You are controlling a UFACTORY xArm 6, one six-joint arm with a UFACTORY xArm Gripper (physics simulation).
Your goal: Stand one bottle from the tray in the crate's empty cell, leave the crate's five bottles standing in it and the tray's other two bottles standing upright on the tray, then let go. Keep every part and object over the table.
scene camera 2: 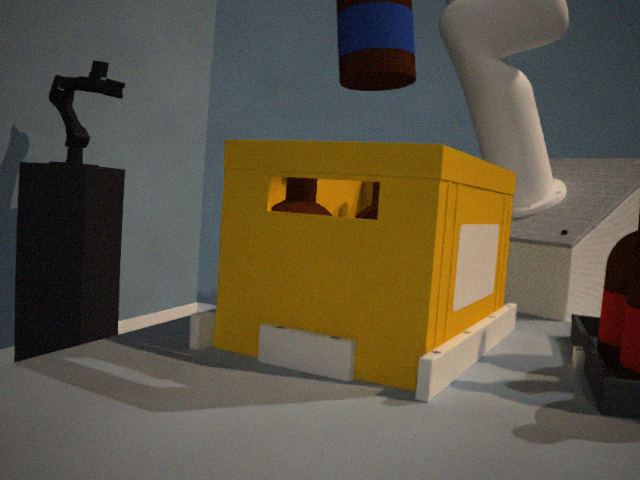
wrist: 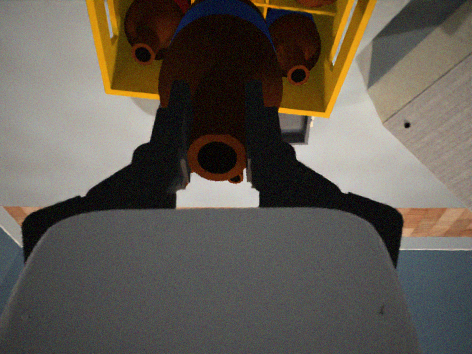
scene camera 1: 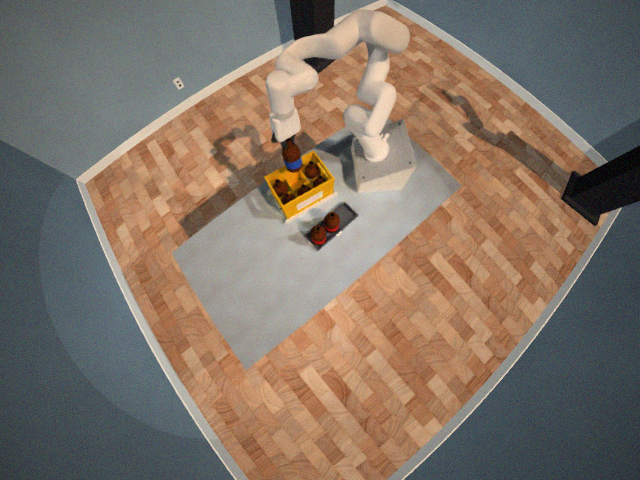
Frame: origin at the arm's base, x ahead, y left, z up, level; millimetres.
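Seen in the pictures: gripper, fingertip midpoint: [wrist: 218,105] [scene camera 1: 288,144]; arm's base, link origin: [scene camera 2: 525,200] [scene camera 1: 376,150].
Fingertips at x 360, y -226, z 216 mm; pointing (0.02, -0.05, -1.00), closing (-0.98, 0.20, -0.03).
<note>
Offsets run from my fingertips to a thing's top centre. "pt": to the spot under its first point. Level surfaces: height alone.
My gripper [wrist: 218,105] is shut on the neck of a brown bottle with a blue label {dx +4, dy +13, dz +35 mm} [scene camera 1: 292,158] [scene camera 2: 376,31] [wrist: 220,55]. The bottle hangs upright above the yellow crate {dx +12, dy +41, dz -193 mm} [scene camera 1: 309,197] [scene camera 2: 325,268] [wrist: 320,108], its base clear of the rim in scene camera 2. In scene camera 1 several brown bottles stand in the crate, and an open part shows toward its back left, partly behind the held bottle. Two red-labelled bottles, one nearer the crate {dx +53, dy +276, dz -209 mm} [scene camera 1: 331,221] and one farther left [scene camera 1: 318,234], stand upright on the dark tray {dx +54, dy +279, dz -343 mm} [scene camera 1: 348,210] [scene camera 2: 615,400].
White strips {pt dx +102, dy +120, dz -351 mm} [scene camera 2: 467,351] lie along the crate's foot. The arm's base block [scene camera 1: 385,173] [scene camera 2: 540,279] stands right of the crate in scene camera 1. The tray lies close in front of the crate on the grey table top {dz -369 mm} [scene camera 1: 268,289]. A dark pedestal [scene camera 2: 67,258] stands beyond the table.
</note>
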